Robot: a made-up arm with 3 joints. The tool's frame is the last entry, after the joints.
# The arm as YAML. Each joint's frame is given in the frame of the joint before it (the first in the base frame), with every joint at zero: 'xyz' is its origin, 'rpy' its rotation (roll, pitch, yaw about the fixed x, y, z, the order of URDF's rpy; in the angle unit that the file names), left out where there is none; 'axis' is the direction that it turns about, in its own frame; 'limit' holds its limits. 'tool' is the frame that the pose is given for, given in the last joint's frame.
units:
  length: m
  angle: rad
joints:
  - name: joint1
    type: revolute
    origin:
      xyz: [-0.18, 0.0, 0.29]
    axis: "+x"
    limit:
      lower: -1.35
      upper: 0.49
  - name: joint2
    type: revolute
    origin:
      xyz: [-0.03, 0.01, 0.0]
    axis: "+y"
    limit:
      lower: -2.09
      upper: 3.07
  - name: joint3
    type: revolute
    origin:
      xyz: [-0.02, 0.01, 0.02]
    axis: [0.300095, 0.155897, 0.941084]
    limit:
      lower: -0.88
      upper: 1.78
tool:
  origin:
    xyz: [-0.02, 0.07, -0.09]
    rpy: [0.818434, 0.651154, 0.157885]
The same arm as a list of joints. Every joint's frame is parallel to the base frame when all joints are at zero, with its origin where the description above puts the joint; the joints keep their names.
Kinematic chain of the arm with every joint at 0, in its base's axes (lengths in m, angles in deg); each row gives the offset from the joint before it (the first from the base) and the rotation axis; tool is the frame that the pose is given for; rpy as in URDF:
joint1: xyz -0.18 0 0.29 axis +x
joint2: xyz -0.03 0.01 0 axis +y
joint3: xyz -0.02 0.01 0.02 axis 0.300095 0.155897 0.941084
tool: xyz -0.02 0.07 -0.09 rpy 46.89 37.31 9.05
Joint limits (deg, base to tool): -77.35..28.07 -119.75..175.9 -50.42..101.99

